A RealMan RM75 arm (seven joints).
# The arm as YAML. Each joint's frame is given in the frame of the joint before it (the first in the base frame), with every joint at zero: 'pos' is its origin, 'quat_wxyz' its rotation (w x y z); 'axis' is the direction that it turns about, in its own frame. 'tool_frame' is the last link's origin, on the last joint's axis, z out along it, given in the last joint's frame.
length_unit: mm
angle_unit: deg
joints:
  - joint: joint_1
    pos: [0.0, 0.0, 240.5]
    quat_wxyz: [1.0, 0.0, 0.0, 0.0]
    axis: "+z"
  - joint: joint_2
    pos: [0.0, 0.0, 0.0]
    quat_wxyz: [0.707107, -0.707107, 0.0, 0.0]
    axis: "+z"
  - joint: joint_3
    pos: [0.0, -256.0, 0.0]
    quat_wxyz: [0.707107, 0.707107, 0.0, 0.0]
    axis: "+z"
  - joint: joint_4
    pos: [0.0, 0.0, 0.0]
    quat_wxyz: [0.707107, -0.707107, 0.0, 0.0]
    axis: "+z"
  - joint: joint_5
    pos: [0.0, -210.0, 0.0]
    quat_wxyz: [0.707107, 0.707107, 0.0, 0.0]
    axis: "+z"
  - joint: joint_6
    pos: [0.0, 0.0, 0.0]
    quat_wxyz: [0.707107, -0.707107, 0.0, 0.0]
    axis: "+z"
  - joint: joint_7
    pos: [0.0, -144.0, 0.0]
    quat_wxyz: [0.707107, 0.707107, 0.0, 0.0]
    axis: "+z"
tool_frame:
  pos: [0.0, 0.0, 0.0]
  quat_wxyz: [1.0, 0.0, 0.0, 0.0]
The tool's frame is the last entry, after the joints.
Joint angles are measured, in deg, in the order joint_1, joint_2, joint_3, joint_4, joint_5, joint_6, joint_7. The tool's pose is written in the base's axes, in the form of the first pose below.
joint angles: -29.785 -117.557 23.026 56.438 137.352 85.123 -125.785
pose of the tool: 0.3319 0.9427 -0.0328 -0.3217; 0.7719 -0.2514 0.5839 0.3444; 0.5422 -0.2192 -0.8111 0.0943; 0 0 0 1
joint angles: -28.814 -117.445 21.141 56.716 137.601 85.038 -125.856
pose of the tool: 0.3025 0.9519 -0.0481 -0.3312; 0.7671 -0.2132 0.6051 0.3378; 0.5658 -0.2199 -0.7947 0.1003; 0 0 0 1
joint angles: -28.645 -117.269 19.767 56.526 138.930 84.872 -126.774
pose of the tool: 0.2709 0.9601 -0.0694 -0.3379; 0.7740 -0.1744 0.6087 0.3343; 0.5723 -0.2186 -0.7903 0.1029; 0 0 0 1
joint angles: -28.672 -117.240 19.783 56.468 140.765 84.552 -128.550
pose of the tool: 0.2422 0.9653 -0.0977 -0.3420; 0.7918 -0.1384 0.5949 0.3325; 0.5608 -0.2214 -0.7978 0.1018; 0 0 0 1
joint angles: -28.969 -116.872 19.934 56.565 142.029 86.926 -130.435
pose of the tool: 0.2177 0.9716 -0.0928 -0.3397; 0.8183 -0.1299 0.5599 0.3296; 0.5320 -0.1978 -0.8233 0.1009; 0 0 0 1
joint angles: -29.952 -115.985 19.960 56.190 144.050 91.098 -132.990
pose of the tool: 0.1858 0.9796 -0.0770 -0.3340; 0.8586 -0.1237 0.4974 0.3265; 0.4777 -0.1586 -0.8641 0.1001; 0 0 0 1
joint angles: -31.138 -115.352 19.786 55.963 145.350 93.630 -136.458
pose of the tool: 0.1402 0.9880 -0.0654 -0.3279; 0.8824 -0.0947 0.4608 0.3276; 0.4491 -0.1223 -0.8851 0.1011; 0 0 0 1
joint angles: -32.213 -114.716 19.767 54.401 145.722 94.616 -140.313
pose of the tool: 0.0765 0.9960 -0.0468 -0.3235; 0.8986 -0.0486 0.4361 0.3306; 0.4320 -0.0754 -0.8987 0.0989; 0 0 0 1
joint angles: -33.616 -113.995 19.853 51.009 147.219 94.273 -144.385
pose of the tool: -0.0036 0.9992 -0.0405 -0.3224; 0.9172 0.0194 0.3980 0.3343; 0.3984 -0.0357 -0.9165 0.0909; 0 0 0 1
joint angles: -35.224 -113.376 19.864 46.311 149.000 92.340 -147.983
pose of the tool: -0.0836 0.9957 -0.0398 -0.3230; 0.9275 0.0924 0.3622 0.3393; 0.3643 -0.0066 -0.9312 0.0784; 0 0 0 1
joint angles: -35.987 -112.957 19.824 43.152 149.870 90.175 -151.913
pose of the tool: -0.1663 0.9850 -0.0461 -0.3255; 0.9202 0.1718 0.3517 0.3424; 0.3544 0.0161 -0.9350 0.0707; 0 0 0 1
